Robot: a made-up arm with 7 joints.
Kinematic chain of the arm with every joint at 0, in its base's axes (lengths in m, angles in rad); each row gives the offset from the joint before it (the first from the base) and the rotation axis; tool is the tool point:
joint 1: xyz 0 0 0.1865 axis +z
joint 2: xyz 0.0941 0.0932 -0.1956 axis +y
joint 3: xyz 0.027 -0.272 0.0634 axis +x
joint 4: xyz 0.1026 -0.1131 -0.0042 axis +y
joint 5: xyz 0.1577 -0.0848 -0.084 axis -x
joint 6: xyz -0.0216 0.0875 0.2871 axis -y
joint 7: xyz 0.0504 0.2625 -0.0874 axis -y
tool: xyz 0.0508 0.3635 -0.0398
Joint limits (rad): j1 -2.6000..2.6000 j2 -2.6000..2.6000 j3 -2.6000..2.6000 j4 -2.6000..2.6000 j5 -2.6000..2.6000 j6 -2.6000..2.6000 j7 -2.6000..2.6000
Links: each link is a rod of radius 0.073 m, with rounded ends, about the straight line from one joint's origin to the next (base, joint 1, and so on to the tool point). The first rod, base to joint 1, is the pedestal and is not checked.
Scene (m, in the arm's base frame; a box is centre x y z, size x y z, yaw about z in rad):
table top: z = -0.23
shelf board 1: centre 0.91 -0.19 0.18 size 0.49 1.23 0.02 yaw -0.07
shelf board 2: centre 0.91 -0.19 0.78 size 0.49 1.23 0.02 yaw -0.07
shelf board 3: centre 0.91 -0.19 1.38 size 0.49 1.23 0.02 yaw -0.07
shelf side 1: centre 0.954 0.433 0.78 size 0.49 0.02 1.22 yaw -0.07
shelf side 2: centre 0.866 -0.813 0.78 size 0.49 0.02 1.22 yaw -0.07
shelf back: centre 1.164 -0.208 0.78 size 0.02 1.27 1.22 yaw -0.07
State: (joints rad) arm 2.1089 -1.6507 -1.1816 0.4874 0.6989 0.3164 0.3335
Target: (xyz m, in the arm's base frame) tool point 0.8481 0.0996 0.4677
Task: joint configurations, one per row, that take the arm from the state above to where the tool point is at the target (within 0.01 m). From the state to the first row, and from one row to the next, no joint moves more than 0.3 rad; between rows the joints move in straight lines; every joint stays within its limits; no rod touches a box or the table.
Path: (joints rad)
1: 2.0209 -1.7778 -1.0853 0.2003 0.6729 0.4490 0.2868
2: 1.9329 -1.9049 -0.9891 -0.0868 0.6468 0.5817 0.2400
3: 1.8448 -2.0320 -0.8928 -0.3738 0.6208 0.7143 0.1933
4: 1.7568 -2.1591 -0.7966 -0.6609 0.5948 0.8470 0.1465
5: 1.6688 -2.2862 -0.7003 -0.9480 0.5688 0.9796 0.0998
6: 1.6325 -2.2034 -0.9051 -0.7180 0.7328 0.8169 0.1512
7: 1.5963 -2.1205 -1.1099 -0.4880 0.8969 0.6542 0.2025
8: 1.5600 -2.0377 -1.3147 -0.2580 1.0610 0.4915 0.2539
9: 1.5238 -1.9549 -1.5195 -0.0280 1.2251 0.3288 0.3053

